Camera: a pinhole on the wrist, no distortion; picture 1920 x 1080 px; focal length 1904.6 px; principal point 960.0 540.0 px. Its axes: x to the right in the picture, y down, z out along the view. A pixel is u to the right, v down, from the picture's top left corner.
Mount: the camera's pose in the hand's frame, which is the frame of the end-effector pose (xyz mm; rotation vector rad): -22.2 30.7 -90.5 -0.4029 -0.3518 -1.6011
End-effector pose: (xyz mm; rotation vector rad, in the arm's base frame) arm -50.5 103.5 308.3 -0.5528 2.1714 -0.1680
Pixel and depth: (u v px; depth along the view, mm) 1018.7 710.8 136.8
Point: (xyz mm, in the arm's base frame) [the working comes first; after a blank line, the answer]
In the camera's frame: 4.2 12.3 136.8

-51.9 186.9 263.5
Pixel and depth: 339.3 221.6 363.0
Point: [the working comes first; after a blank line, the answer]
In the camera's frame: -118.3 -60.7 363.0

20.4 416.4 146.9
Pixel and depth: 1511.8 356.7 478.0
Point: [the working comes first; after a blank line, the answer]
In the camera's frame: 138.5 -46.0 478.0

247.2 272.9 61.2
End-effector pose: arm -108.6 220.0 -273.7 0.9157 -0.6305 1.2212
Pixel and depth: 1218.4 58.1 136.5
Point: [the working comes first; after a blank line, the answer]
In the camera's frame: 18.5 -34.5 136.5

-195.5 165.9 -276.1
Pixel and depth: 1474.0 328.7 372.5
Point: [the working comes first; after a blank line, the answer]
In the camera's frame: 100.5 -41.3 372.5

-214.7 -43.7 -141.3
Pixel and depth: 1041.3 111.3 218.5
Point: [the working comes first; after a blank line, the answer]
In the camera's frame: 9.3 -49.2 218.5

-238.9 105.2 -238.0
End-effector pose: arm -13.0 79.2 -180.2 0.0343 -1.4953 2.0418
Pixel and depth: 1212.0 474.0 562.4
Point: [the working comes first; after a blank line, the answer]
In the camera's frame: 74.4 -19.5 562.4

-244.8 -358.8 -217.7
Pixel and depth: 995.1 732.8 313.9
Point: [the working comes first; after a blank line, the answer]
In the camera's frame: 5.8 31.8 313.9

-172.7 -107.6 -245.9
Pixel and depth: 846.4 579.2 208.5
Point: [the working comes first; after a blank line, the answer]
In the camera's frame: -12.4 4.3 208.5

-100.3 -27.2 -268.2
